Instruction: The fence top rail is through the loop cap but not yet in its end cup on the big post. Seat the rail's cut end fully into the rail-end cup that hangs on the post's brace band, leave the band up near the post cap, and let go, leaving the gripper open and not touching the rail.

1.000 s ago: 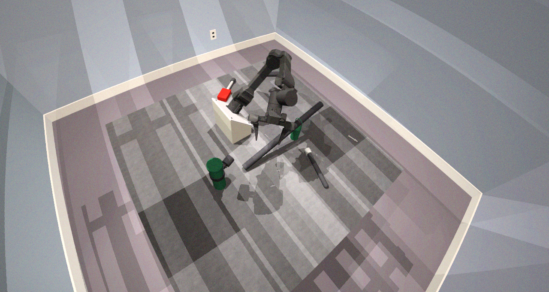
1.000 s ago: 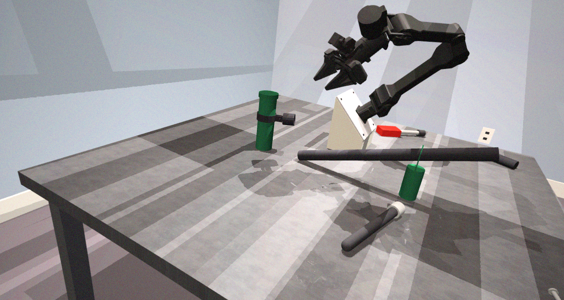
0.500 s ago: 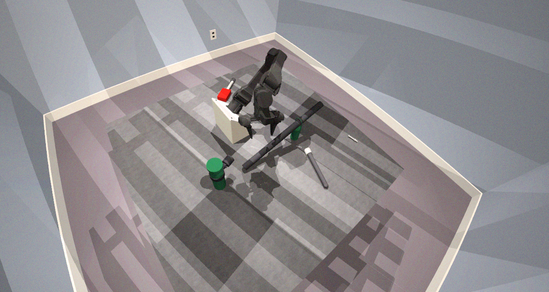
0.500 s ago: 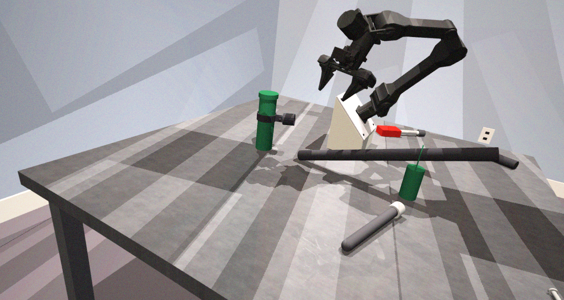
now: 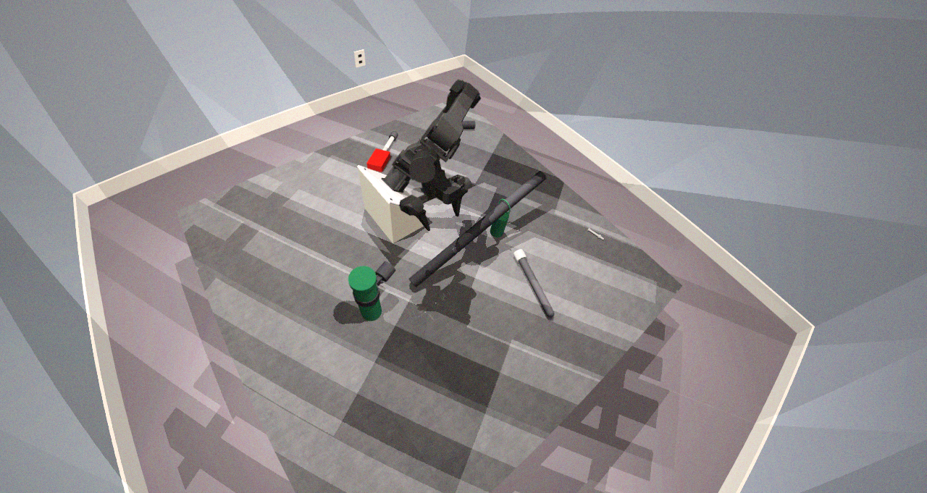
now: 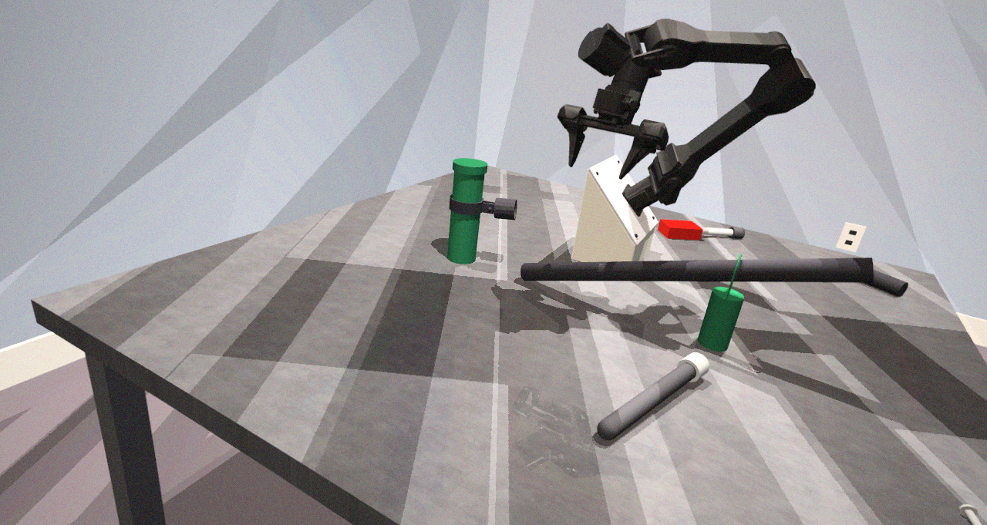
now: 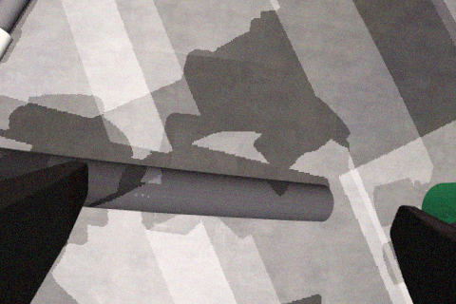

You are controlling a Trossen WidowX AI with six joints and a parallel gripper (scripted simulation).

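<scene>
The rail-end cup is 4 cm behind my gripper tip, 18 cm to the right of it and 12 cm below it. The rest, counted from my gripper tip: red-handled tool 55 cm behind, 23 cm to the left, 23 cm below; green loop 3 cm ahead, 25 cm to the left, 14 cm below; pin 28 cm ahead, 52 cm to the left, 23 cm below.
</scene>
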